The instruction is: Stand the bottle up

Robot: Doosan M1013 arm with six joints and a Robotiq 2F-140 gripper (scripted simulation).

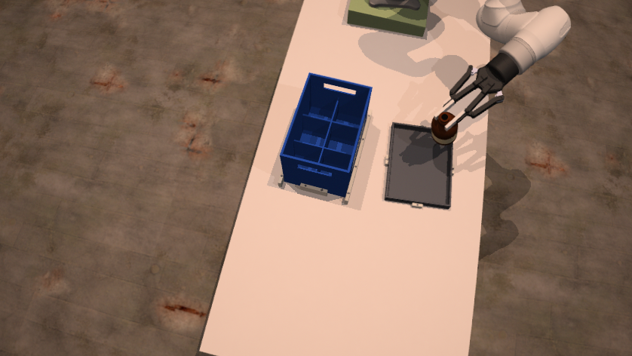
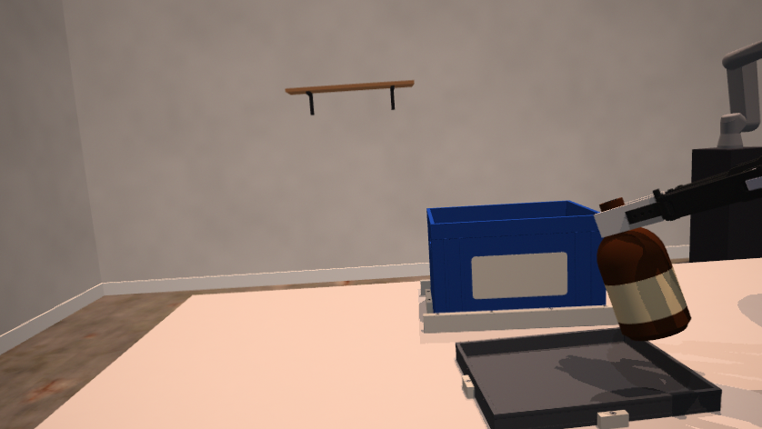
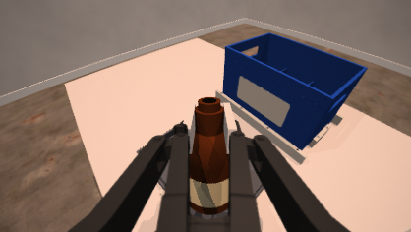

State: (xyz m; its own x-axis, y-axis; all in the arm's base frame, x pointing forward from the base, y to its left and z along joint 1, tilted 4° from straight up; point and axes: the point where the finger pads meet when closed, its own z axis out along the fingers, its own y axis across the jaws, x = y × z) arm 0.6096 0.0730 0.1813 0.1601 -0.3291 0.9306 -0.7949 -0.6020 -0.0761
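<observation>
My gripper is now 60 mm above the brown bottle. Also, from my hand: blue crate 320 mm to the right, 130 mm below; then dark grey tray 50 mm ahead, 40 mm to the right, 200 mm below.
</observation>
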